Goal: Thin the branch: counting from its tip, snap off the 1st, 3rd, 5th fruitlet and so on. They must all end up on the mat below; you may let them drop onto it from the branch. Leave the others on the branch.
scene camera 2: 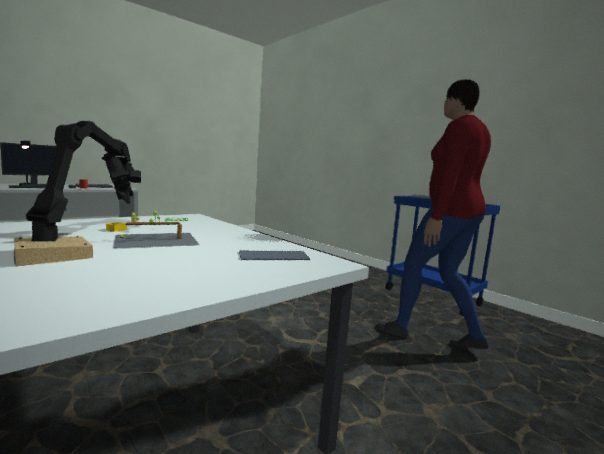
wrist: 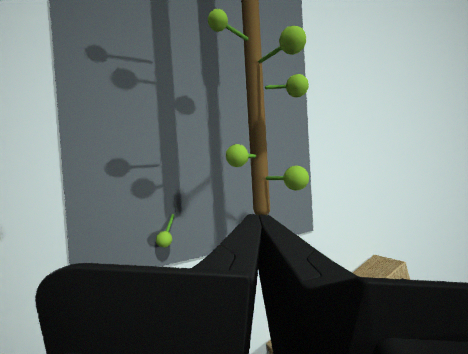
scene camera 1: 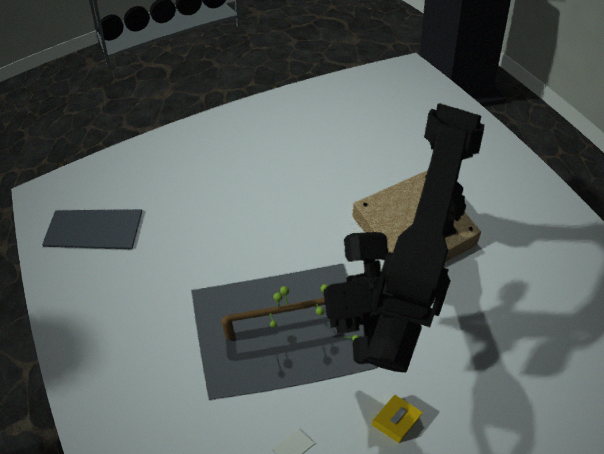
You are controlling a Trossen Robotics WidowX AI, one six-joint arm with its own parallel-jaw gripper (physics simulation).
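Seen in the pictures: gripper, fingertip midpoint: (scene camera 2: 129, 203) (wrist: 257, 225); arm's base at its link origin: (scene camera 2: 44, 239).
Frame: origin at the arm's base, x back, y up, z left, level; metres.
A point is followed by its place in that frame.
Observation:
The brown branch (scene camera 1: 300, 305) @(x -0.328, y 0.031, z 0.096 m) (scene camera 2: 160, 223) @(x -0.382, y 0.026, z 0.081 m) (wrist: 256, 107) @(x -0.334, y 0.031, z 0.096 m) stands over the dark grey mat (scene camera 1: 225, 382) @(x -0.492, y -0.040, z 0.164 m) (scene camera 2: 165, 242) @(x -0.388, y -0.040, z 0.025 m) (wrist: 110, 120) @(x -0.345, y -0.040, z 0.179 m). In the wrist view, counting from its tip, it bears a first fruitlet (wrist: 296, 177) @(x -0.286, y 0.066, z 0.103 m) on the right, a second fruitlet (wrist: 237, 155) @(x -0.305, y 0.048, z 0.129 m) on the left, a third fruitlet (wrist: 297, 85) @(x -0.344, y 0.046, z 0.071 m) and a fourth fruitlet (wrist: 292, 40) @(x -0.362, y 0.072, z 0.096 m) on the right, and a fifth fruitlet (wrist: 218, 20) @(x -0.382, y 0.047, z 0.126 m) on the left. A loose fruitlet (scene camera 1: 355, 338) (scene camera 2: 122, 236) @(x -0.250, y -0.034, z 0.154 m) (wrist: 164, 239) @(x -0.249, y -0.027, z 0.160 m) with its stem lies on the mat. My gripper (scene camera 2: 127, 200) @(x -0.277, y 0.098, z 0.157 m) (wrist: 257, 225) @(x -0.277, y 0.098, z 0.157 m) is shut and empty, above the branch's tip end; the arm hides its fingertips in scene camera 1.
A yellow block (scene camera 1: 392, 422) @(x -0.260, y -0.013, z 0.347 m) (scene camera 2: 116, 227) @(x -0.243, y -0.024, z 0.303 m) and a pale card (scene camera 1: 295, 443) @(x -0.417, y -0.040, z 0.315 m) lie beyond the mat. A dark slab (scene camera 1: 93, 229) @(x -0.687, y -0.036, z -0.281 m) (scene camera 2: 274, 255) @(x -0.687, y -0.036, z -0.304 m) lies apart from it. The arm stands on a wooden base (scene camera 1: 390, 210) @(x -0.073, y 0.000, z -0.072 m) (scene camera 2: 52, 250) @(x -0.028, y -0.005, z -0.134 m). A person (scene camera 2: 461, 165) stands by a blue cart (scene camera 2: 412, 202).

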